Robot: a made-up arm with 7 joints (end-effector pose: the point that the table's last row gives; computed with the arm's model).
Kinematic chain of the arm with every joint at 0, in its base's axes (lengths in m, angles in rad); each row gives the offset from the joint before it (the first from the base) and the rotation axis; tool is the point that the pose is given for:
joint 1: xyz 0 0 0.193 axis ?
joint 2: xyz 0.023 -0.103 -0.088 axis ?
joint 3: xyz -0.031 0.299 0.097 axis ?
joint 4: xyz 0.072 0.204 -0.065 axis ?
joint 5: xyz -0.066 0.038 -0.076 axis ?
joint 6: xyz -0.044 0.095 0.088 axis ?
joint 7: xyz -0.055 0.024 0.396 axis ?
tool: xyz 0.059 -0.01 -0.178
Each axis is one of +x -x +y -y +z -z.
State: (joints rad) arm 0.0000 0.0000 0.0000 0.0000 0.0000 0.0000 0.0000
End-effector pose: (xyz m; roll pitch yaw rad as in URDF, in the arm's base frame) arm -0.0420 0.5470 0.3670 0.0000 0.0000 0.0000
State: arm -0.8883 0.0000 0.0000 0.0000 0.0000 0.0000 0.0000
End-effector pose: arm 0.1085 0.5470 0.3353 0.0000 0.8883 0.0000
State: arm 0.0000 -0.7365 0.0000 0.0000 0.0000 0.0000 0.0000
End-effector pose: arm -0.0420 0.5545 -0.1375 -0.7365 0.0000 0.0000
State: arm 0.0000 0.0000 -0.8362 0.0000 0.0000 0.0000 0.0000
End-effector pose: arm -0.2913 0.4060 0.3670 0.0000 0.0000 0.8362
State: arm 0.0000 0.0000 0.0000 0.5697 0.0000 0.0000 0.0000
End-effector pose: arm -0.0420 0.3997 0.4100 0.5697 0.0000 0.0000
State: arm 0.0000 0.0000 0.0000 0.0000 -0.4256 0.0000 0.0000
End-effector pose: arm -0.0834 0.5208 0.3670 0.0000 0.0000 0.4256
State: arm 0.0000 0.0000 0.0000 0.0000 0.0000 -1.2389 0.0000
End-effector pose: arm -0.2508 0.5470 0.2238 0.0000 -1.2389 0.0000
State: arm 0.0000 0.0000 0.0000 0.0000 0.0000 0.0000 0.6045
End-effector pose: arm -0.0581 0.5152 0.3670 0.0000 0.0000 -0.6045
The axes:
joint 1: -y
joint 2: +x
joint 3: -z
joint 4: +x
joint 5: -z
joint 6: +y
joint 7: -z

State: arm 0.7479 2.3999 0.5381 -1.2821 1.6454 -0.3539 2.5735
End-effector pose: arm -0.0698 -0.4539 0.7424 -0.5552 -0.2864 2.6648
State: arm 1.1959 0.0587 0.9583 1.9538 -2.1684 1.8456 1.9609
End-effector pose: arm -0.0990 0.3784 0.2249 1.5795 -0.0832 -1.9472
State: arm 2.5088 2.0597 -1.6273 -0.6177 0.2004 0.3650 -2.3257
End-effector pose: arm 0.3714 -0.3230 -0.1926 1.7998 0.2068 0.5388
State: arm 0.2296 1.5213 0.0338 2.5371 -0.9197 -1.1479 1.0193
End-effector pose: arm -0.3026 0.0246 0.6151 -1.3545 -0.1415 0.6357
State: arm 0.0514 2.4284 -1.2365 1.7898 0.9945 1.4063 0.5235
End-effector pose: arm -0.1204 -0.4625 0.4618 0.1773 -0.0840 2.9959
